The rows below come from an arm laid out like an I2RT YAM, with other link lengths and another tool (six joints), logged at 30 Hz.
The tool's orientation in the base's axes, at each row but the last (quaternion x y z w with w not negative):
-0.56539 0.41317 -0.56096 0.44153
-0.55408 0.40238 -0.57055 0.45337
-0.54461 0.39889 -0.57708 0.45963
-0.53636 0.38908 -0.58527 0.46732
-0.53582 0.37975 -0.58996 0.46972
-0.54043 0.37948 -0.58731 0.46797
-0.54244 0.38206 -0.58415 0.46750
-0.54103 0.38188 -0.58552 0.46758
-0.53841 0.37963 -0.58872 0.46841
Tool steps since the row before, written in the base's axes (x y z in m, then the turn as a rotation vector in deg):
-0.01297 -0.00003 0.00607 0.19 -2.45 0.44
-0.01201 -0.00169 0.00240 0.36 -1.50 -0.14
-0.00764 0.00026 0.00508 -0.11 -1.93 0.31
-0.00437 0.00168 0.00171 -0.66 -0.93 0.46
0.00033 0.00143 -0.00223 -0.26 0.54 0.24
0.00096 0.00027 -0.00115 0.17 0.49 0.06
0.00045 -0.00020 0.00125 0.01 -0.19 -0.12
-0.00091 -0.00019 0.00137 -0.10 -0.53 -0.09
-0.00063 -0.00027 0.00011 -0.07 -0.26 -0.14
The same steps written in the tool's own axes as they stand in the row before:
0.00129 -0.00620 -0.01284 2.48 0.24 0.11
0.00197 -0.00272 -0.01190 1.42 0.56 0.29
0.00096 -0.00568 -0.00714 1.94 0.19 -0.16
-0.00122 -0.00264 -0.00405 1.01 -0.28 -0.64
-0.00198 0.00178 0.00010 -0.46 -0.41 -0.19
-0.00056 0.00115 0.00082 -0.45 -0.17 0.21
0.00055 -0.00108 0.00058 0.15 0.17 -0.02
0.00054 -0.00138 -0.00074 0.48 0.22 -0.14
0.00028 -0.00012 -0.00062 0.21 0.19 -0.10

